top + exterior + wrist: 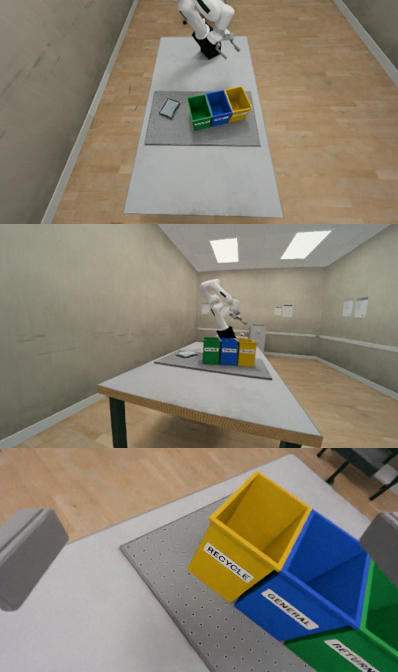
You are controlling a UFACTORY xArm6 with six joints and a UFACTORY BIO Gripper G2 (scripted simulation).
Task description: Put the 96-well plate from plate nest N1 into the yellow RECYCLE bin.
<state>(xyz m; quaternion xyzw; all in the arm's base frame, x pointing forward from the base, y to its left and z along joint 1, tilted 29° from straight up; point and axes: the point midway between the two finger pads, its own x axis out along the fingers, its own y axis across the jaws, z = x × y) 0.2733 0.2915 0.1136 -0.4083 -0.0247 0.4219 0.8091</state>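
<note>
My hand is 29 cm short of the clear 96-well plate, 40 cm to the left of it and 32 cm above it. The rest, counted from my hand: yellow recycle bin 24 cm ahead, 8 cm to the left, 25 cm below; then blue bin 29 cm ahead, 4 cm to the right, 25 cm below; then green bin 34 cm ahead, 16 cm to the right, 25 cm below.
</note>
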